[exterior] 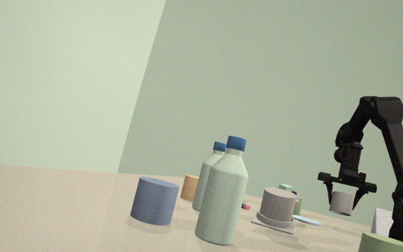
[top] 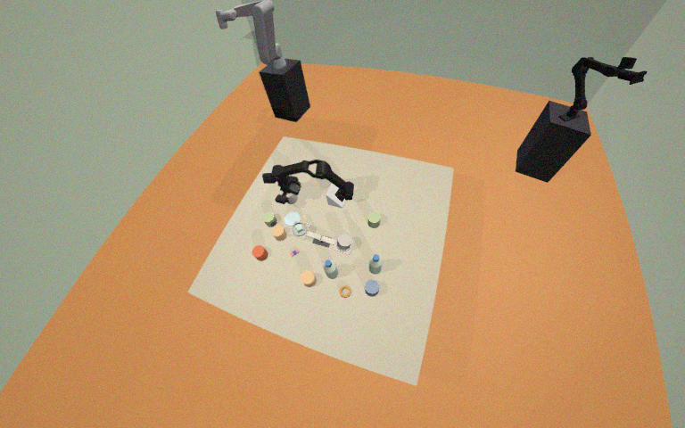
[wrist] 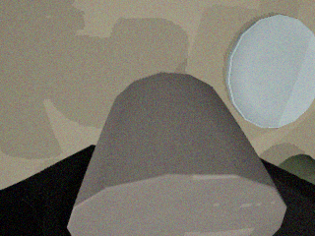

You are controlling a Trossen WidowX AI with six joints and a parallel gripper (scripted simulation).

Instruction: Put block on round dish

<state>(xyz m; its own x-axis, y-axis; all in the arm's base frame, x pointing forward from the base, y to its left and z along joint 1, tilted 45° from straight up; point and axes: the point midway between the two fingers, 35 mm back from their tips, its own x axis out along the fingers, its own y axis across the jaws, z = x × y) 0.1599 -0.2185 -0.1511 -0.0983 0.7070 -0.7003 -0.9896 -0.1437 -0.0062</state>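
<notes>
Right now the mint-green block is 160 mm ahead of my gripper tip, 170 mm to the left of it and 20 mm above it. Round my gripper tip: grey cup 20 mm to the right, 10 mm above; then pale blue round dish 100 mm ahead, 50 mm to the left, 70 mm below; then balance beam 150 mm ahead, 290 mm to the left, 30 mm below.
</notes>
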